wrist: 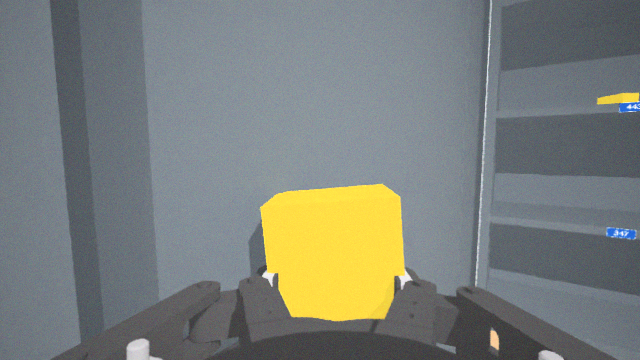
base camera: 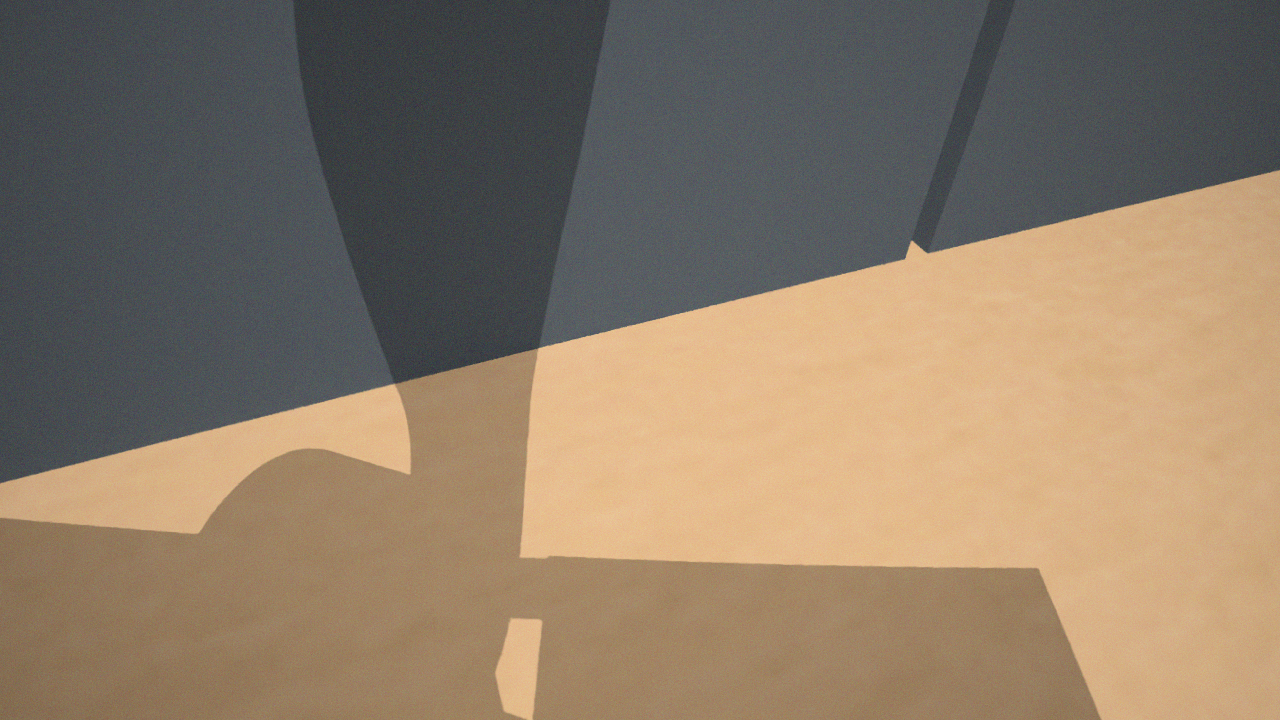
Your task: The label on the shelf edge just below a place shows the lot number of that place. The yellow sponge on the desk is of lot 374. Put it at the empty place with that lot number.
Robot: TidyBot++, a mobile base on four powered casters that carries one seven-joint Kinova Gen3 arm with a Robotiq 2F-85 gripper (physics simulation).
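Places are measured from the arm's base along level axes (x right, y ahead, z up), in centimetres.
Pixels of known places: gripper, between the fingertips: (wrist: pixel 335 274).
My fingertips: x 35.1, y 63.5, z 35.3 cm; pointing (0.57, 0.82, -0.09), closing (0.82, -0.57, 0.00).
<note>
Behind a point stands the place of what it marks.
The yellow sponge (wrist: pixel 334 250) @(x 33.3, y 61.1, z 37.8 cm) is held between the fingertips of my gripper (wrist: pixel 335 274) @(x 35.1, y 63.5, z 35.3 cm) in the wrist view, in front of a plain grey surface. My gripper is shut on it. At the right edge of the wrist view part of a grey shelf unit (wrist: pixel 492 150) @(x 155.8, y 116.0, z 42.5 cm) shows. A blue label (wrist: pixel 621 233) @(x 173.5, y 77.2, z 12.0 cm) on a lower shelf edge seems to read 347. Another blue label (wrist: pixel 629 107) @(x 172.9, y 78.4, z 57.6 cm) on a higher edge, cut off by the frame, seems to read 443, with another yellow block (wrist: pixel 620 98) @(x 180.9, y 82.6, z 62.1 cm) above it. A label reading 374 does not show.
In the base view a dark grey upright surface (base camera: pixel 760 134) @(x 9.0, y 55.1, z -26.2 cm) meets the light wooden floor (base camera: pixel 805 429) @(x 12.6, y 42.5, z -39.7 cm) along a slanting line. A narrow dark vertical strip (base camera: pixel 962 125) @(x 26.0, y 64.0, z -28.4 cm) crosses that surface at the right. Shadows fall on the surface and floor. A darker vertical band (wrist: pixel 75 150) @(x 23.2, y 70.1, z 42.3 cm) stands at the wrist view's left.
</note>
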